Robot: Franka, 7 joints.
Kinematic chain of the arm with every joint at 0, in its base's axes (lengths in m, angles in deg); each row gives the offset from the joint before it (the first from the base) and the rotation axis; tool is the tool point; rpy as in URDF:
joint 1: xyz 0 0 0.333 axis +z
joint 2: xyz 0 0 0 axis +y
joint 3: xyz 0 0 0.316 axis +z
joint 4: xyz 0.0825 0 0 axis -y
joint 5: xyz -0.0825 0 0.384 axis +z
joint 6: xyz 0 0 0 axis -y
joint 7: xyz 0.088 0 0 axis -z
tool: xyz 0 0 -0.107 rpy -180 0 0
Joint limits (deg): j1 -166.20..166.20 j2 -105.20..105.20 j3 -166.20..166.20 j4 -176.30..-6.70 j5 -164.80..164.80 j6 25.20..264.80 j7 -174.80..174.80
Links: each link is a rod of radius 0.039 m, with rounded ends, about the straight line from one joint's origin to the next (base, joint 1, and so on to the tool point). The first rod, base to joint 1, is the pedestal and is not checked.
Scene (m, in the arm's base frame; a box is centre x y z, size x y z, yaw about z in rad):
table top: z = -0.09
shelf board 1: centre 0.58 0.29 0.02 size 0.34 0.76 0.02 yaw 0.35
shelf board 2: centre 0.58 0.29 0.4 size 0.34 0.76 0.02 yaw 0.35
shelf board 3: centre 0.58 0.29 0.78 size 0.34 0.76 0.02 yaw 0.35
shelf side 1: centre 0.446 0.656 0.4 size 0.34 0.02 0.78 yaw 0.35
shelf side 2: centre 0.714 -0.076 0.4 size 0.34 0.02 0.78 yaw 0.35
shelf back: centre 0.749 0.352 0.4 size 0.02 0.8 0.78 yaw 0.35
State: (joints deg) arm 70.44 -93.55 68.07 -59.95 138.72 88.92 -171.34
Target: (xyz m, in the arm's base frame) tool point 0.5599 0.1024 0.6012
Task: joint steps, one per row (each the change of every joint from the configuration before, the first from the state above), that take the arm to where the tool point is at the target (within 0.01 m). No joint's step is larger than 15 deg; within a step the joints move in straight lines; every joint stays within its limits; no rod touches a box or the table.
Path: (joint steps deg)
1: -9.77 6.53 -10.35 -13.29 -0.27 3.40 0.00
2: -9.78 6.52 -10.34 -13.28 -0.28 3.40 0.00
3: -9.77 6.53 -10.35 -13.29 -0.27 3.40 0.00
4: -9.77 6.52 -10.35 -13.28 -0.27 3.40 0.00
5: -9.78 6.53 -10.35 -13.29 -0.28 3.40 0.00
6: -9.77 6.52 -10.34 -13.28 -0.27 3.40 0.00
7: -9.77 6.53 -10.35 -13.29 -0.28 3.40 0.00
8: 1.10 13.84 1.73 11.96 1.33 -0.06 0.00
9: 1.11 13.85 1.73 11.96 1.33 -0.06 0.00
10: 1.11 13.84 1.73 11.96 1.32 -0.06 0.00

